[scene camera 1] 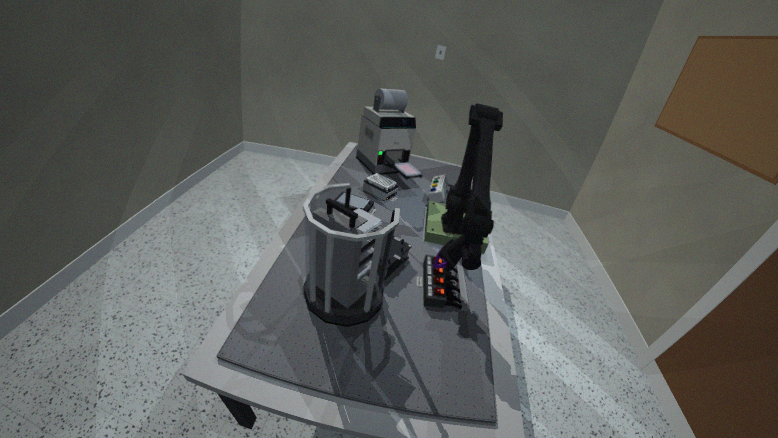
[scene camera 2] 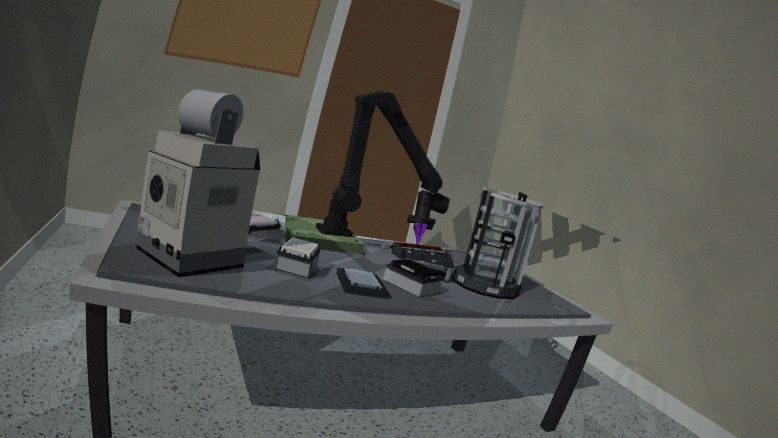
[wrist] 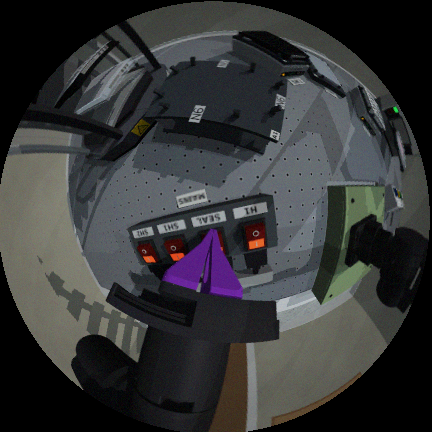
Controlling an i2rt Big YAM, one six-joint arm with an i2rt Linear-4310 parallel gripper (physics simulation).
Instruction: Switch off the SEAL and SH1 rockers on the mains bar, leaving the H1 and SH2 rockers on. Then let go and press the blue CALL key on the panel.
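Frame: origin at the arm's base, x ahead, y left, z up, level; millimetres.
Seen in the pictures: gripper, between the fingertips: (scene camera 1: 434, 267) (scene camera 2: 417, 244) (wrist: 211, 232); arm's base, origin of its link: (scene camera 1: 451, 225) (scene camera 2: 333, 231) (wrist: 360, 237).
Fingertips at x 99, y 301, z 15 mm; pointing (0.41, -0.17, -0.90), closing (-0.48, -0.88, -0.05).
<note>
Pixels of each thing's top centre, then the offset from my fingertips to it.
- H1 rocker, centre of its top: (wrist: 256, 238) 19 mm back, 47 mm right, 2 mm down
- SH1 rocker, centre of its top: (wrist: 174, 252) 18 mm back, 53 mm left, 2 mm down
- SH2 rocker, centre of its top: (wrist: 145, 255) 17 mm back, 103 mm left, 2 mm down
- SEAL rocker, centre of its top: (wrist: 213, 246) 18 mm back, 3 mm left, 3 mm down
- white key panel, centre of its top: (scene camera 2: 255, 211) (scene camera 1: 440, 181) 61 mm back, 623 mm right, 29 mm up
- round clear-walled carousel, centre of its top: (scene camera 1: 352, 200) (scene camera 2: 512, 190) 287 mm ahead, 138 mm left, 295 mm up
- dark pegged plate, centre of its top: (wrist: 217, 74) (scene camera 2: 431, 252) (scene camera 1: 386, 244) 174 mm ahead, 51 mm right, 21 mm up
- printer-like machine, centre of its top: (scene camera 2: 218, 92) (scene camera 1: 393, 89) 260 mm ahead, 883 mm right, 401 mm up
The black mains bar (scene camera 1: 433, 299) (scene camera 2: 423, 253) (wrist: 267, 202) carries four red rockers. In the wrist view the H1 rocker (wrist: 255, 236), SH1 rocker (wrist: 175, 248) and SH2 rocker (wrist: 147, 252) show lit orange ends. The SEAL rocker (wrist: 220, 240) is largely hidden behind the fingertips; a strip of red and orange shows beside them. My gripper (scene camera 1: 439, 264) (scene camera 2: 418, 242) (wrist: 211, 232) has purple fingers, is shut and empty, and points down at the SEAL rocker; contact cannot be told. The white key panel (scene camera 1: 437, 194) (wrist: 398, 202) has small coloured keys beyond the arm's base.
The green arm base (scene camera 1: 435, 231) (scene camera 2: 304, 231) (wrist: 340, 240) stands beside the bar. A round clear-walled carousel (scene camera 1: 344, 312) (scene camera 2: 487, 290) stands across from it. A dark pegged plate (wrist: 215, 90), a printer-like machine (scene camera 1: 383, 136) (scene camera 2: 212, 217) and a tip rack (scene camera 1: 381, 187) (scene camera 2: 297, 264) are on the table.
</note>
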